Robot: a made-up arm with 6 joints. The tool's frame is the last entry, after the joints.
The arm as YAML. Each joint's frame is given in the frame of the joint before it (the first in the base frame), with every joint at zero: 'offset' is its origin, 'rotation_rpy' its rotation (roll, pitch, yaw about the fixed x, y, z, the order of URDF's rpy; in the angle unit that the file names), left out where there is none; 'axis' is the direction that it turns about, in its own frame. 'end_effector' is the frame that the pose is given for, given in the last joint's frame.
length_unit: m
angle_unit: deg
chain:
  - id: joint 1
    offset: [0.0, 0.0, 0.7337]
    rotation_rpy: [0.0, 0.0, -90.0]
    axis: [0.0, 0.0, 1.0]
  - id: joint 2
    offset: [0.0, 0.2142, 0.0]
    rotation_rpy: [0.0, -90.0, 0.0]
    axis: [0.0, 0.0, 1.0]
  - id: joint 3
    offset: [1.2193, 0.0, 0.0]
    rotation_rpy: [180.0, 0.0, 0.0]
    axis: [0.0, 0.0, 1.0]
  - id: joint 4
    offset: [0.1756, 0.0, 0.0]
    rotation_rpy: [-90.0, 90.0, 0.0]
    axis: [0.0, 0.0, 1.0]
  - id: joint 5
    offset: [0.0, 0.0, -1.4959]
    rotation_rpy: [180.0, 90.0, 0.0]
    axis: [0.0, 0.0, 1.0]
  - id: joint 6
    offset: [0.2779, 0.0, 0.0]
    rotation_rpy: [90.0, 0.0, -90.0]
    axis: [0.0, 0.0, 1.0]
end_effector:
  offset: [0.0, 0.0, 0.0]
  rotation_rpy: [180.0, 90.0, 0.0]
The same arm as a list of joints. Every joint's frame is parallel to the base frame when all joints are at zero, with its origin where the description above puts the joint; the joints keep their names.
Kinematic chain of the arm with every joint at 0, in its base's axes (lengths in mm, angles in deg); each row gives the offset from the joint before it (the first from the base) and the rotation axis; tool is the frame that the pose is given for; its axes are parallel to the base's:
joint 1: xyz 0 0 733.7 axis +z
joint 2: xyz 214.2 0 0 axis +y
joint 3: xyz 0 0 1219.3 axis -y
joint 4: xyz 0 0 175.6 axis -x
joint 5: xyz 1495.9 0 0 axis -y
joint 6: xyz 277.9 0 0 axis -x
tool: xyz 0 0 0

